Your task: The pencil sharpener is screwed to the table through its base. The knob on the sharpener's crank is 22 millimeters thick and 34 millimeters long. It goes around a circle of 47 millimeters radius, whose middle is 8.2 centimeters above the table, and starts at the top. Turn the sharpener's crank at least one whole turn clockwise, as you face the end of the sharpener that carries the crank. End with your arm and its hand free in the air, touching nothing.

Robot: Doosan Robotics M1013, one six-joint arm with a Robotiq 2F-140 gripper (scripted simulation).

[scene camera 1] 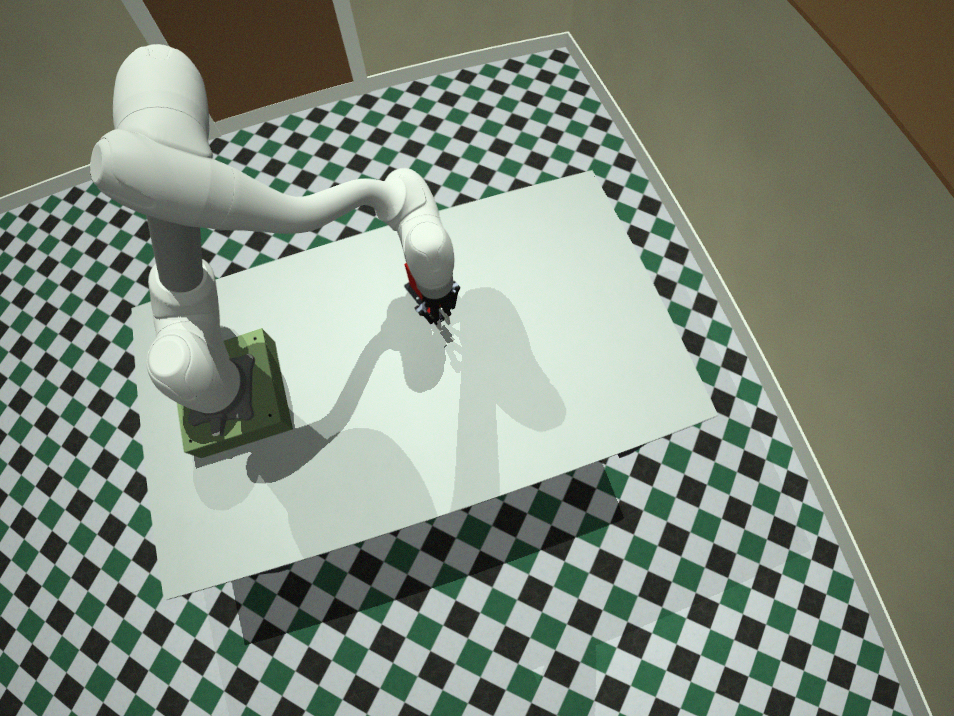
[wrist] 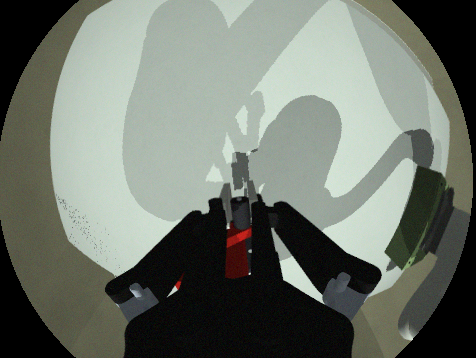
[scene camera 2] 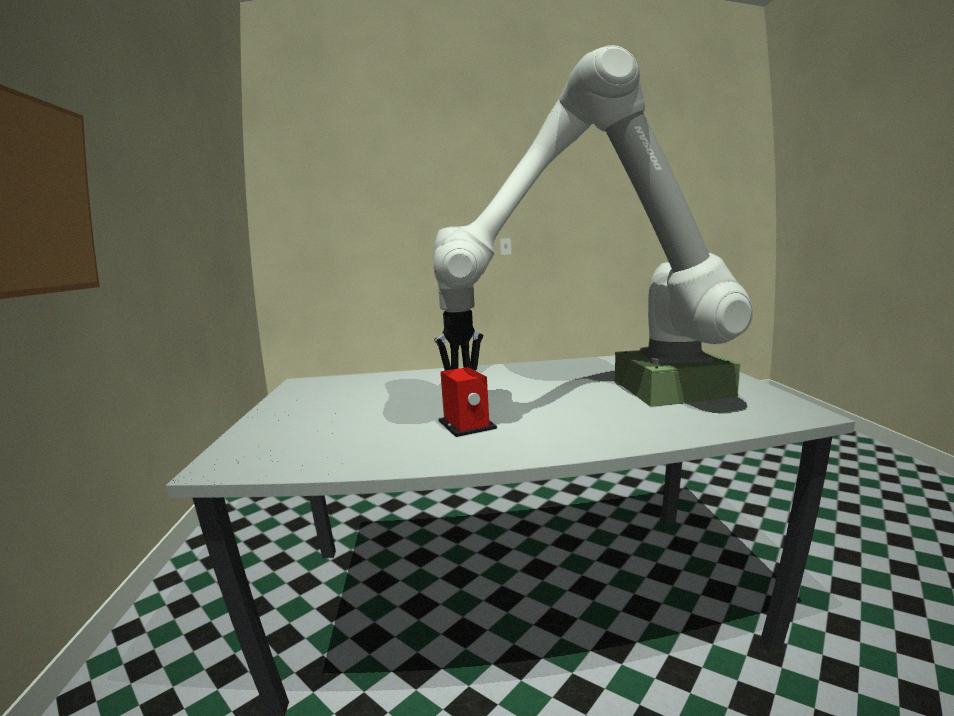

Scene:
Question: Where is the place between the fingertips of my gripper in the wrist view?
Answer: At 239, 191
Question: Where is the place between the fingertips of my gripper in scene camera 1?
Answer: At 442, 324

